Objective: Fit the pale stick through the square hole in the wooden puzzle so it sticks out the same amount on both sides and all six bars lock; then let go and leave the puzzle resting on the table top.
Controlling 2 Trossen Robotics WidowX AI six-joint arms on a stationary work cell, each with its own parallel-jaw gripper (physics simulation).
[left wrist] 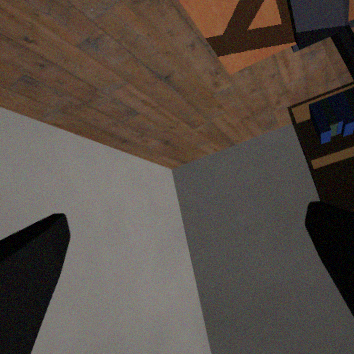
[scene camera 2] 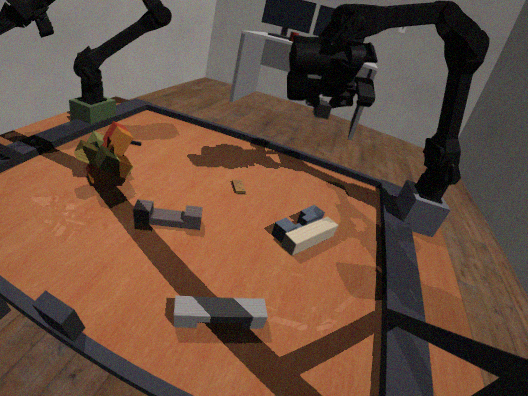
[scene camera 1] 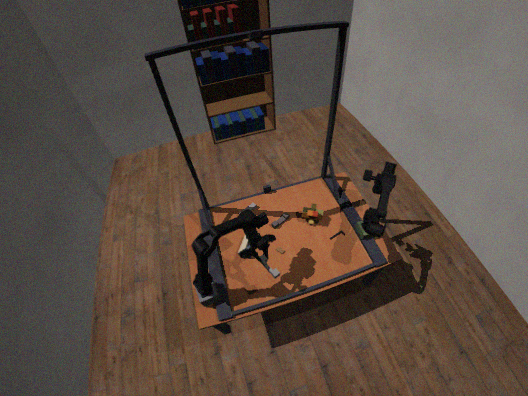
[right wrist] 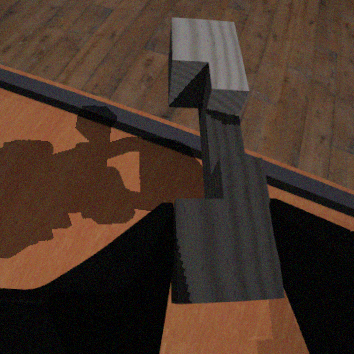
Labels:
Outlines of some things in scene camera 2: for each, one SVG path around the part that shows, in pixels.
My right gripper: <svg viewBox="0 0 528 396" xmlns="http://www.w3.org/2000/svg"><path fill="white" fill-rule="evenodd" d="M287 75L287 98L298 101L306 100L313 105L313 108L317 107L320 103L320 94L323 94L325 97L332 97L329 101L332 108L352 106L355 94L358 95L358 100L356 101L358 106L370 107L375 102L374 83L370 78L355 77L354 80L341 81L333 77L329 71L326 71L323 75L318 75L321 76L321 79L308 78L308 75L292 75L291 71Z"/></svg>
A pale stick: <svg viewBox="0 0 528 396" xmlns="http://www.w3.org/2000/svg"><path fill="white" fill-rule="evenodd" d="M338 224L329 217L325 217L285 233L281 246L293 256L333 237Z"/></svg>

